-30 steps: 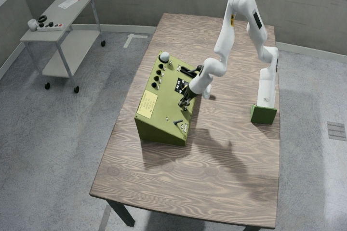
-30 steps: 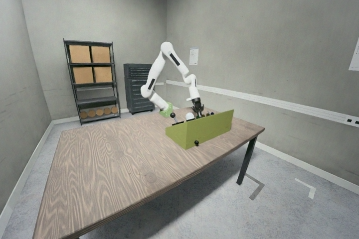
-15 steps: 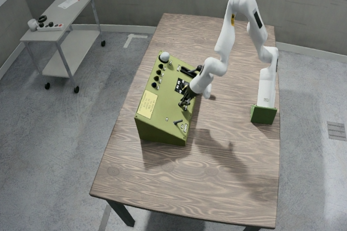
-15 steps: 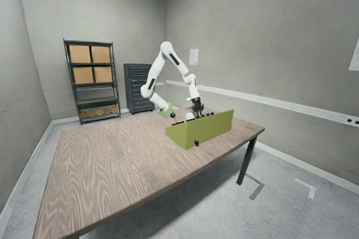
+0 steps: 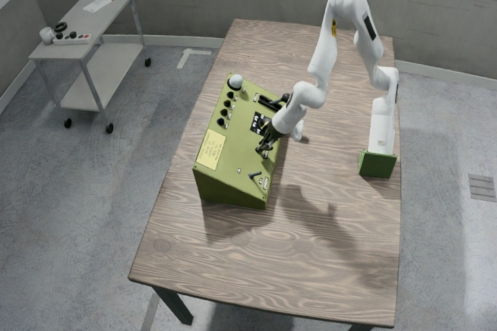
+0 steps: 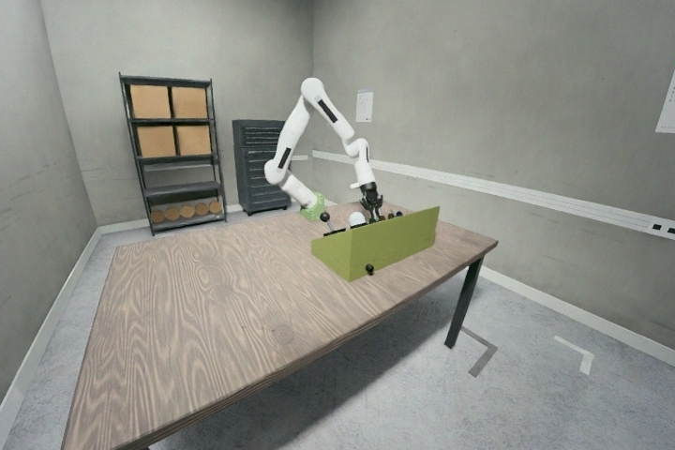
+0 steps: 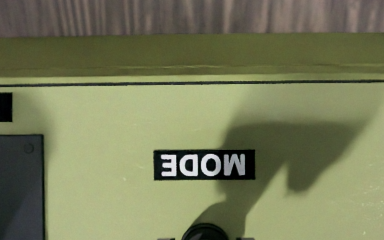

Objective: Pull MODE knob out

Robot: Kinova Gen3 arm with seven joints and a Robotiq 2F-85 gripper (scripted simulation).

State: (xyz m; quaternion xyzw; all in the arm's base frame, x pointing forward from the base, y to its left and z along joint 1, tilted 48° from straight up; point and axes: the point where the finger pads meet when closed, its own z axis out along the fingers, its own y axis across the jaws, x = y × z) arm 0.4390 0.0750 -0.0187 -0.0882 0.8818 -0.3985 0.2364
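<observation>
Right now the black mode knob is 1 cm below my hand. Also, from my hand: rotary selector (1 cm ahead, 11 cm to the right, 2 cm below); ball-topped slider lever (2 cm behind, 24 cm to the right, 1 cm below); toggle (1 cm ahead, 12 cm to the left, 2 cm below).
</observation>
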